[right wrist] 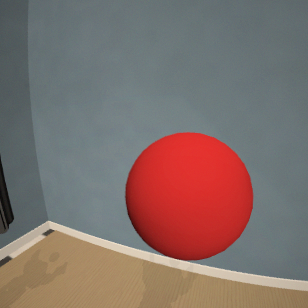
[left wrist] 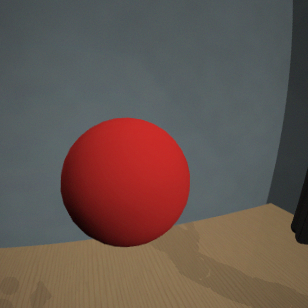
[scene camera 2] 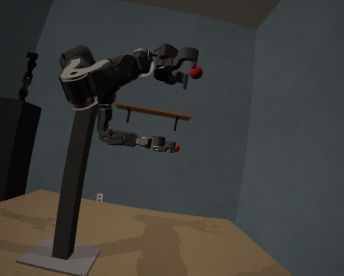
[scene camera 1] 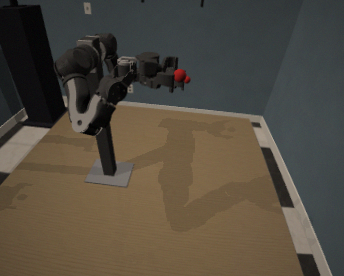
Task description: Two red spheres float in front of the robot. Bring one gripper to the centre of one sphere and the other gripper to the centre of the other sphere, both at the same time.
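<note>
There is my right gripper (scene camera 2: 191,72), which I also find in scene camera 1 (scene camera 1: 176,73). I see a red sphere (right wrist: 188,195) as well.
</note>
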